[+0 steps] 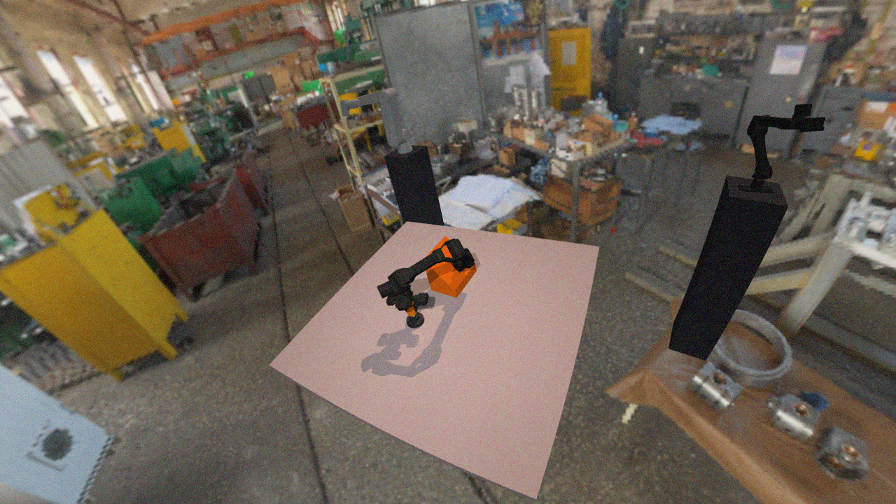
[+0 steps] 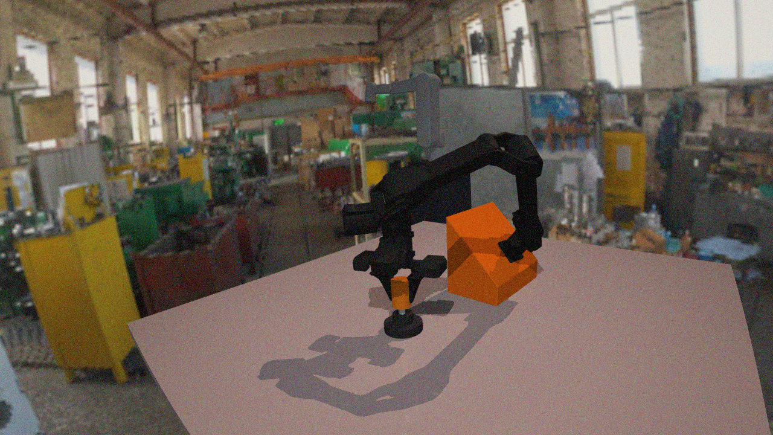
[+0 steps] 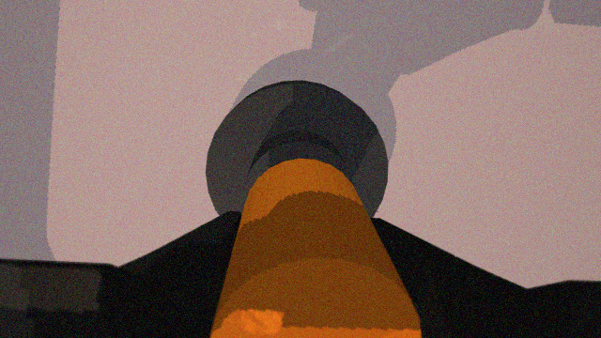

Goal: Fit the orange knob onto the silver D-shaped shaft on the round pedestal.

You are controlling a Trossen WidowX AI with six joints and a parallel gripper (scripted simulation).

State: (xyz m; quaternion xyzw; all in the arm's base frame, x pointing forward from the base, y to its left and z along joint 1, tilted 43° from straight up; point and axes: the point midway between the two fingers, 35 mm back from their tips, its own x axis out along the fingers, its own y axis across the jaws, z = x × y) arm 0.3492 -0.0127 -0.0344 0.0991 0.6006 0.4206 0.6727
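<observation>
The orange knob is 3 cm above my gripper tip. Round my gripper tip: black round pedestal 4 cm below.
</observation>
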